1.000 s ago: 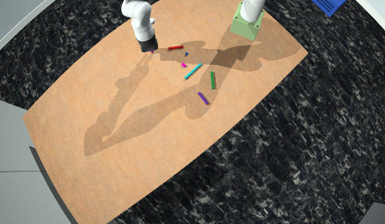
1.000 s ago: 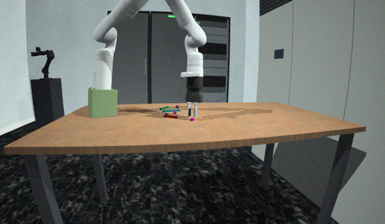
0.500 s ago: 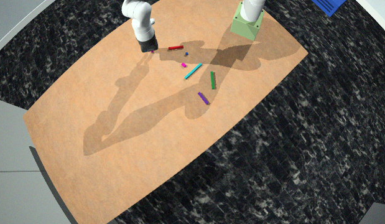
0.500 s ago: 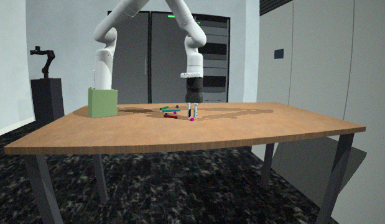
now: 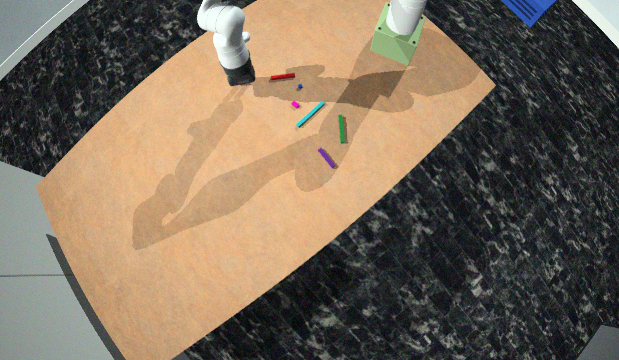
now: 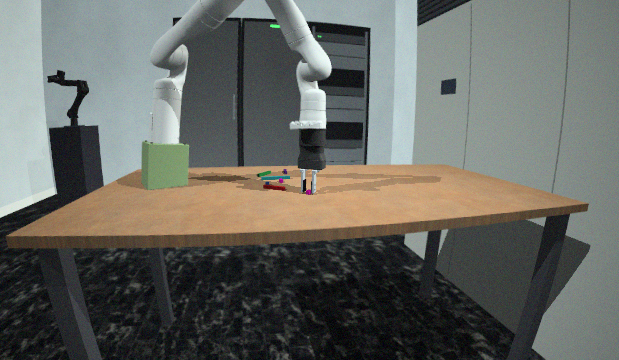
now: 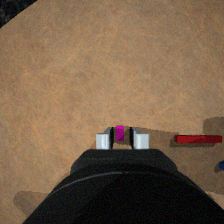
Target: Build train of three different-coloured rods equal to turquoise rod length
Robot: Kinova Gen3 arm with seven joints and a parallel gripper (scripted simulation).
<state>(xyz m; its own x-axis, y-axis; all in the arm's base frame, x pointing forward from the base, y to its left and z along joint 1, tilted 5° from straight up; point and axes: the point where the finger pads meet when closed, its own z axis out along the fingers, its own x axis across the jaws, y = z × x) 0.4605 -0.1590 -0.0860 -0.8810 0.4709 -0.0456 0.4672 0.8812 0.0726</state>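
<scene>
The blue rod lies 110 mm behind my hand, 120 mm to the left of it and 20 mm below it. From my hand the other things lie so: turquoise rod (80 mm behind, 210 mm to the left, 20 mm below); then red rod (100 mm behind, 60 mm to the left, 20 mm below); then green rod (120 mm behind, 290 mm to the left, 20 mm below).
</scene>
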